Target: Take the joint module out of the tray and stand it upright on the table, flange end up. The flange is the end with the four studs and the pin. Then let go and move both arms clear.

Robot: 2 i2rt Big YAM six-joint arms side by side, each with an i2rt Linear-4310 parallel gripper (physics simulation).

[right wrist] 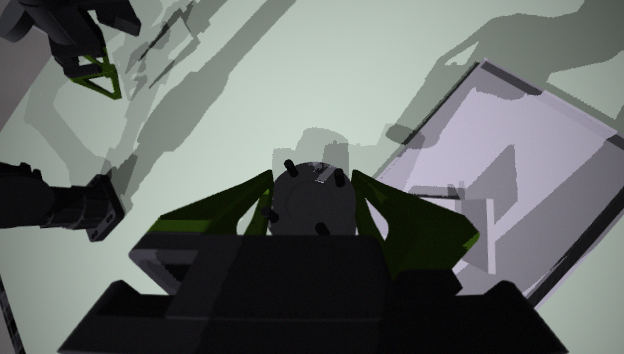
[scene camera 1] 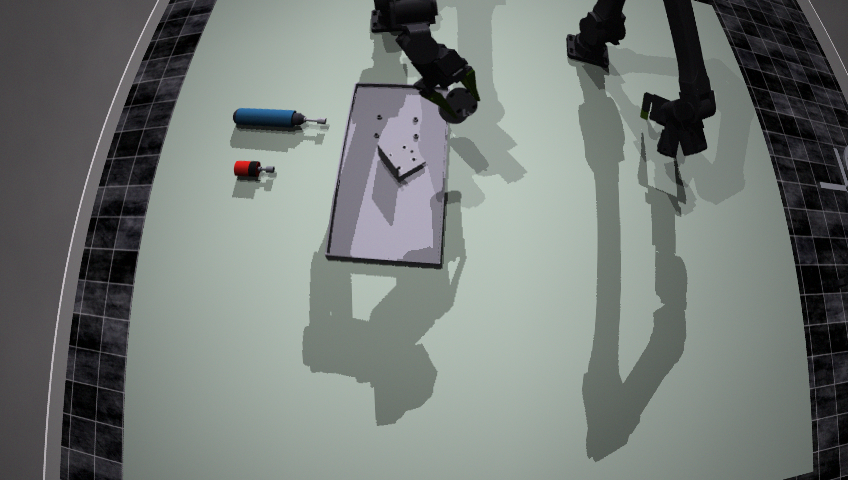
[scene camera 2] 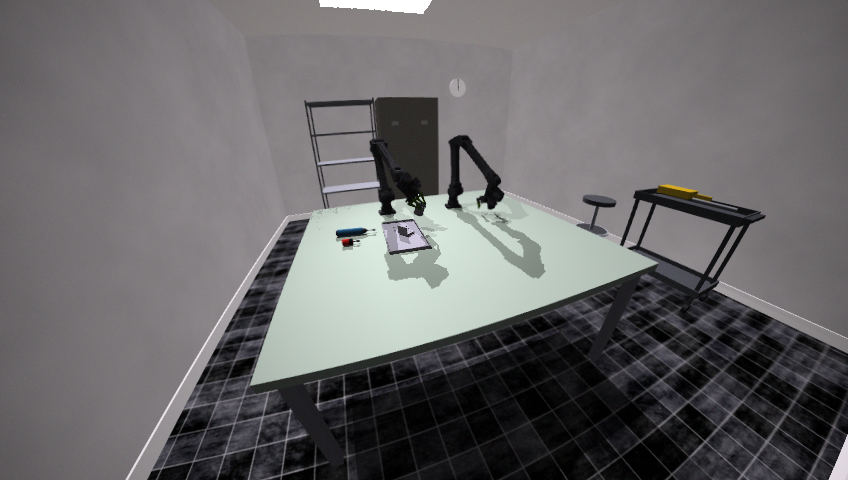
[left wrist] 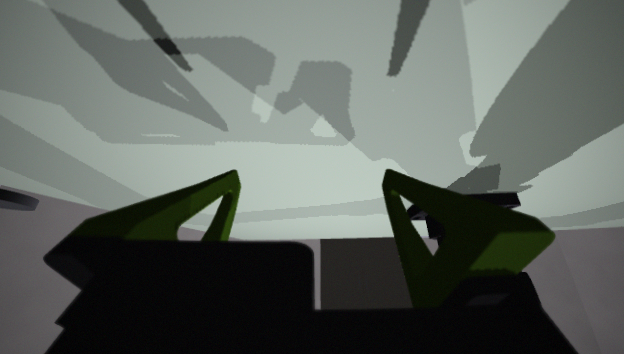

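Where they show: left gripper, fingertip midpoint: [right wrist: 112, 83] [scene camera 2: 484, 208] [left wrist: 311, 177]; right gripper, fingertip midpoint: [right wrist: 312, 177] [scene camera 1: 467, 109] [scene camera 2: 423, 206]; left arm's base, origin of the base link: [right wrist: 103, 207] [scene camera 1: 587, 52] [scene camera 2: 452, 206]; right arm's base, origin of the base link: [scene camera 2: 387, 212].
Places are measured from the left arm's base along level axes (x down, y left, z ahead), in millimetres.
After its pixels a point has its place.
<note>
The dark, round joint module [scene camera 1: 458, 105] {z 379, x -142, y -319 mm} [scene camera 2: 420, 210] {z 395, x -123, y -320 mm} [right wrist: 312, 205] {z 372, x -143, y -317 mm} is between the fingers of my right gripper [scene camera 1: 464, 107] {z 385, x -142, y -301 mm} [right wrist: 312, 177] {z 385, x -142, y -301 mm}, which is shut on it. It hangs above the table by the tray's upper right corner in scene camera 1. Its flange end with the four studs faces the right wrist camera; the pin is not clear there, and its exact tilt is hard to tell. The light tray [scene camera 1: 416, 237] {z 609, x -4, y -360 mm} [scene camera 2: 395, 245] {z 593, x -4, y -492 mm} [right wrist: 550, 125] {z 643, x -4, y -425 mm} lies flat on the table. My left gripper [scene camera 1: 659, 133] [scene camera 2: 484, 205] {z 186, x -31, y 191 mm} [left wrist: 311, 177] {z 186, x -31, y 191 mm} [right wrist: 112, 83] {z 186, x -31, y 191 mm} is open and empty, far from the module.
A pale angled bracket [scene camera 1: 401, 159] {z 453, x -17, y -418 mm} [scene camera 2: 404, 230] {z 485, x -40, y -431 mm} with small holes is in the tray. A blue tool [scene camera 1: 264, 117] {z 394, x -38, y -750 mm} [scene camera 2: 349, 232] {z 402, x -26, y -758 mm} and a shorter red tool [scene camera 1: 245, 168] {z 526, x -33, y -753 mm} [scene camera 2: 347, 242] {z 534, x -22, y -753 mm} lie left of the tray. The left arm's base [scene camera 1: 587, 52] {z 40, x -41, y -11 mm} stands right of the module.
</note>
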